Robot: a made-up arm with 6 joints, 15 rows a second.
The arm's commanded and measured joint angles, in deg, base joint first. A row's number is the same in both.
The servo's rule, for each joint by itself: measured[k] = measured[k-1] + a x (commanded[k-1-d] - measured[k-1]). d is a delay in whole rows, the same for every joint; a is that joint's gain. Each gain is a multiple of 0.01, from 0.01 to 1. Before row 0 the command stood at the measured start. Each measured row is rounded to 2 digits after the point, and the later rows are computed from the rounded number. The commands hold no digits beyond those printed.
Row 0, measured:
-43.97, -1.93, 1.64, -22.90, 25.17, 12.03
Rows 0 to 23, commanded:
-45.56, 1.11, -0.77, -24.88, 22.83, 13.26
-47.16, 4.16, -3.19, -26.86, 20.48, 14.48
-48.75, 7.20, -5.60, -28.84, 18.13, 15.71
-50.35, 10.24, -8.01, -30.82, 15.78, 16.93
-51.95, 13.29, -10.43, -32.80, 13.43, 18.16
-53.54, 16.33, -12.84, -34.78, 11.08, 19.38
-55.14, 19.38, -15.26, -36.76, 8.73, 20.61
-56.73, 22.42, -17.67, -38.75, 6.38, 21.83
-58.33, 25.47, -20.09, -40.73, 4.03, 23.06
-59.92, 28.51, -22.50, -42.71, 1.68, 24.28
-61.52, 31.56, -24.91, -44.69, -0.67, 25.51
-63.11, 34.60, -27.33, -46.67, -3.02, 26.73
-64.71, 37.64, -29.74, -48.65, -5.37, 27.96
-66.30, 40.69, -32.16, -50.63, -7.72, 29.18
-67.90, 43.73, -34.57, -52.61, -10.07, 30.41
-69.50, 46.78, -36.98, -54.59, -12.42, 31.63
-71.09, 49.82, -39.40, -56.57, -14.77, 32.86
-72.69, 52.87, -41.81, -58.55, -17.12, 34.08
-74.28, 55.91, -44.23, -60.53, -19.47, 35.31
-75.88, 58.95, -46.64, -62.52, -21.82, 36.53
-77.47, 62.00, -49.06, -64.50, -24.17, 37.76
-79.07, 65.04, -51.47, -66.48, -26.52, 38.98
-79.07, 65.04, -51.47, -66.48, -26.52, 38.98
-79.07, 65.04, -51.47, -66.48, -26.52, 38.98
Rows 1 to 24, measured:
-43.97, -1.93, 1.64, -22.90, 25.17, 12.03
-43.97, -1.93, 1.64, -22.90, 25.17, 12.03
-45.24, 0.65, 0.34, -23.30, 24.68, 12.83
-46.78, 3.63, -1.57, -24.01, 23.80, 13.90
-48.36, 6.66, -3.75, -24.98, 22.61, 15.08
-49.95, 9.70, -6.05, -26.15, 21.18, 16.28
-51.55, 12.75, -8.42, -27.48, 19.55, 17.50
-53.14, 15.79, -10.81, -28.94, 17.77, 18.72
-54.74, 18.84, -13.21, -30.50, 15.87, 19.95
-56.33, 21.88, -15.62, -32.15, 13.88, 21.17
-57.93, 24.93, -18.03, -33.87, 11.81, 22.40
-59.52, 27.97, -20.44, -35.64, 9.68, 23.62
-61.12, 31.02, -22.85, -37.45, 7.51, 24.85
-62.71, 34.06, -25.27, -39.29, 5.30, 26.07
-64.31, 37.10, -27.68, -41.16, 3.06, 27.30
-65.90, 40.15, -30.10, -43.05, 0.80, 28.52
-67.50, 43.19, -32.51, -44.96, -1.48, 29.75
-69.10, 46.24, -34.92, -46.89, -3.78, 30.97
-70.69, 49.28, -37.34, -48.83, -6.09, 32.20
-72.29, 52.33, -39.75, -50.77, -8.41, 33.42
-73.88, 55.37, -42.17, -52.72, -10.73, 34.65
-75.48, 58.41, -44.58, -54.68, -13.06, 35.87
-77.07, 61.46, -47.00, -56.64, -15.39, 37.10
-78.67, 64.50, -49.41, -58.61, -17.73, 38.32
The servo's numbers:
d 2
a 0.80 0.85 0.54 0.20 0.21 0.65

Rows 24 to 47, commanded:
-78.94, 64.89, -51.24, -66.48, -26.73, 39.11
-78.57, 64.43, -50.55, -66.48, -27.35, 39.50
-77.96, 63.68, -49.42, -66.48, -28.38, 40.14
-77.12, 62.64, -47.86, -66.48, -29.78, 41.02
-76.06, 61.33, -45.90, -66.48, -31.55, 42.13
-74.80, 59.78, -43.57, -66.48, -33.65, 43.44
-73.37, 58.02, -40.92, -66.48, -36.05, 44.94
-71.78, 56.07, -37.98, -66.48, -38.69, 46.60
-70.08, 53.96, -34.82, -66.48, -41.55, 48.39
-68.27, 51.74, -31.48, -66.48, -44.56, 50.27
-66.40, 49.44, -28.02, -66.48, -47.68, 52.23
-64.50, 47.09, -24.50, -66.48, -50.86, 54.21
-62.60, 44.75, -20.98, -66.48, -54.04, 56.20
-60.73, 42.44, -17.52, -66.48, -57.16, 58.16
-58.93, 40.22, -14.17, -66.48, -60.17, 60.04
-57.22, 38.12, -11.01, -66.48, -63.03, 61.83
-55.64, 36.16, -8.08, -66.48, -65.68, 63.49
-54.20, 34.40, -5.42, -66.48, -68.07, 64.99
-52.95, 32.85, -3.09, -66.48, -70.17, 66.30
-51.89, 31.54, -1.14, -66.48, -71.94, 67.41
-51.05, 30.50, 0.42, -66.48, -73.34, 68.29
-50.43, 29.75, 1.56, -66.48, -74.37, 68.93
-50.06, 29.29, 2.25, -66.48, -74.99, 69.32
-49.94, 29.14, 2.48, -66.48, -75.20, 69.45
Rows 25 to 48, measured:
-78.99, 64.96, -50.52, -60.18, -19.58, 38.75
-79.05, 65.03, -51.03, -61.44, -21.04, 38.90
-78.96, 64.91, -51.14, -62.45, -22.23, 39.04
-78.65, 64.50, -50.82, -63.26, -23.31, 39.34
-78.10, 63.80, -50.06, -63.90, -24.37, 39.86
-77.32, 62.81, -48.87, -64.42, -25.51, 40.61
-76.31, 61.55, -47.27, -64.83, -26.78, 41.60
-75.10, 60.05, -45.27, -65.16, -28.22, 42.80
-73.72, 58.32, -42.92, -65.42, -29.86, 44.19
-72.17, 56.41, -40.25, -65.63, -31.71, 45.76
-70.50, 54.33, -37.32, -65.80, -33.78, 47.47
-68.72, 52.13, -34.17, -65.94, -36.04, 49.29
-66.86, 49.84, -30.85, -66.05, -38.48, 51.20
-64.97, 47.50, -27.42, -66.14, -41.08, 53.16
-63.07, 45.16, -23.94, -66.21, -43.80, 55.14
-61.20, 42.85, -20.47, -66.26, -46.61, 57.10
-59.38, 40.61, -17.07, -66.30, -49.46, 59.01
-57.65, 38.49, -13.80, -66.34, -52.31, 60.84
-56.04, 36.51, -10.71, -66.37, -55.12, 62.56
-54.57, 34.72, -7.85, -66.39, -57.84, 64.14
-53.27, 33.13, -5.28, -66.41, -60.43, 65.54
-52.17, 31.78, -3.04, -66.42, -62.85, 66.76
-51.27, 30.69, -1.17, -66.43, -65.05, 67.75
-50.60, 29.89, 0.30, -66.44, -67.01, 68.52

